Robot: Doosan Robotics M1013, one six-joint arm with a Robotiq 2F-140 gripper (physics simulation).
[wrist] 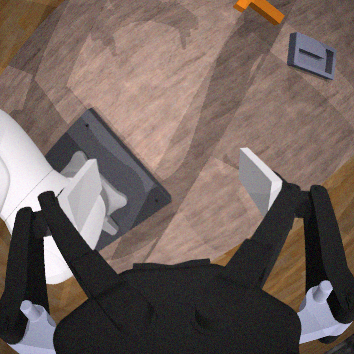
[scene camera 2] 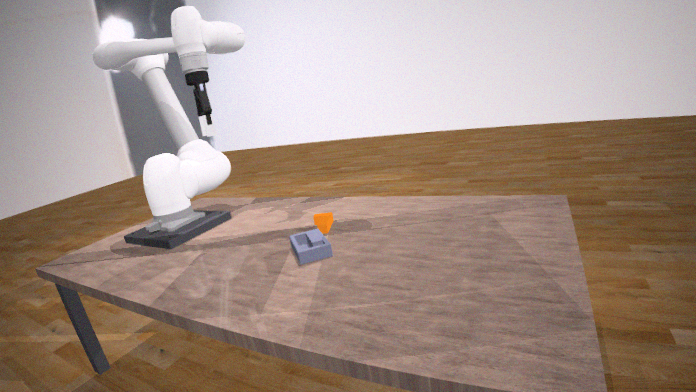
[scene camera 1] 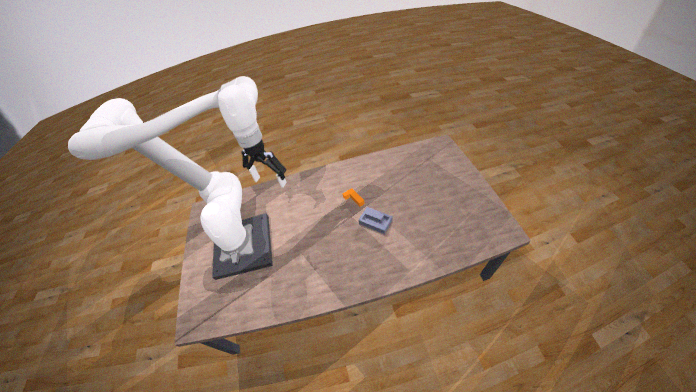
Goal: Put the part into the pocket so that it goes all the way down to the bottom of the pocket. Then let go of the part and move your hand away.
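Frame: origin at the arm's base, x back, y right, z up, level; centimetres.
Seen in the pictures: gripper, fingertip midpoint: (wrist: pixel 168 168) (scene camera 2: pixel 209 135) (scene camera 1: pixel 270 182); arm's base, origin of the base link: (scene camera 2: pixel 175 222) (scene camera 1: pixel 236 243).
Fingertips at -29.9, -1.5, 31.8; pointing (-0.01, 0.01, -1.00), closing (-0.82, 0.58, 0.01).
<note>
Pixels of each thing's top centre, then the offset from my fingertips to it, as dx, dy, dz. Level surfaces: height alone.
- orange L-shaped part, middle of its top: (wrist: pixel 261 8) (scene camera 2: pixel 320 218) (scene camera 1: pixel 353 196) -33.9, -6.8, -31.9
- blue-grey block, middle of its top: (wrist: pixel 316 55) (scene camera 2: pixel 308 239) (scene camera 1: pixel 375 218) -40.3, +10.3, -31.2
- wooden table, its level: dz -34.9
An orange L-shaped part (scene camera 1: pixel 355 197) (scene camera 2: pixel 324 222) (wrist: pixel 266 11) lies on the table beside the pocket block; its upper edge is cut off in the wrist view. The blue-grey block (scene camera 1: pixel 374 227) (scene camera 2: pixel 316 256) (wrist: pixel 310 68) with the pocket sits on the table, close to the part and apart from it. The pocket is open at the top, has a raised piece inside, and does not hold the part. My gripper (scene camera 1: pixel 269 178) (wrist: pixel 168 168) is open and empty. It hangs high above the table, between the arm's base and the part. In scene camera 2 the gripper (scene camera 2: pixel 207 127) shows edge-on.
The wooden table (scene camera 1: pixel 450 200) (scene camera 2: pixel 450 300) carries the arm's dark base plate (scene camera 1: pixel 260 250) (scene camera 2: pixel 172 240) (wrist: pixel 130 165) at its left end. Arm shadows fall across the table top. Wood floor surrounds the table, and pale walls stand behind.
</note>
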